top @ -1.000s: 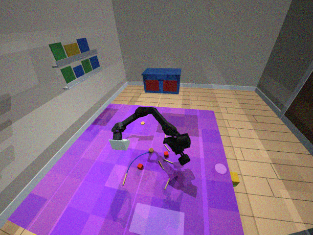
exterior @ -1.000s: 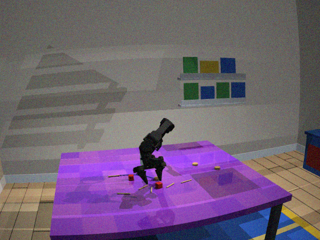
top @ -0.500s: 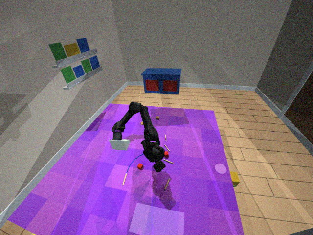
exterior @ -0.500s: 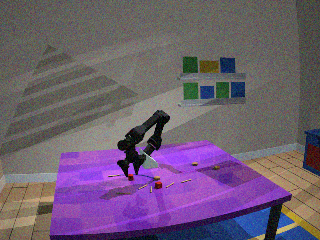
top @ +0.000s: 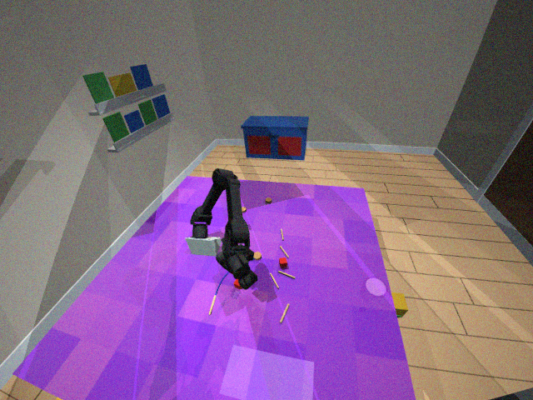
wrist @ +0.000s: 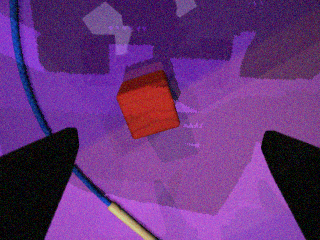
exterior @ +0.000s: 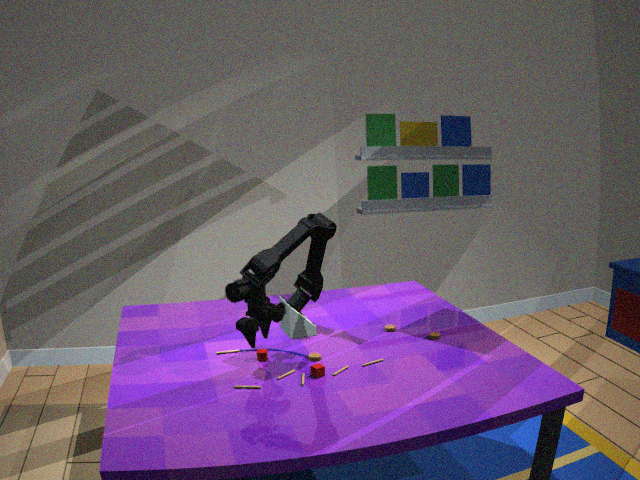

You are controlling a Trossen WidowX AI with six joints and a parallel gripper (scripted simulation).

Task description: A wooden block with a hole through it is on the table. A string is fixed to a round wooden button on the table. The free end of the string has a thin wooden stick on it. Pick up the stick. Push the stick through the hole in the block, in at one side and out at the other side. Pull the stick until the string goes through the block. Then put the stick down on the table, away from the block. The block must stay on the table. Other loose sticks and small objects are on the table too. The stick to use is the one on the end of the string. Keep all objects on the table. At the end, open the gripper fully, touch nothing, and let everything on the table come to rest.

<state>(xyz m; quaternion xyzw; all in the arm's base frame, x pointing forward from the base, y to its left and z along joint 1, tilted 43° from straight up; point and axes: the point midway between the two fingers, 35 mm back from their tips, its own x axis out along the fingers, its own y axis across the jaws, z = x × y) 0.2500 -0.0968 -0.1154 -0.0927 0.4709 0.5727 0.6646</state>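
The red block lies 40 mm below my gripper tip, 10 mm to the left of it and 10 mm behind it. Also, from my gripper tip: thin wooden stick 90 mm behind, 80 mm to the right, 60 mm below; then round wooden button 170 mm to the left, 50 mm below, 20 mm ahead.
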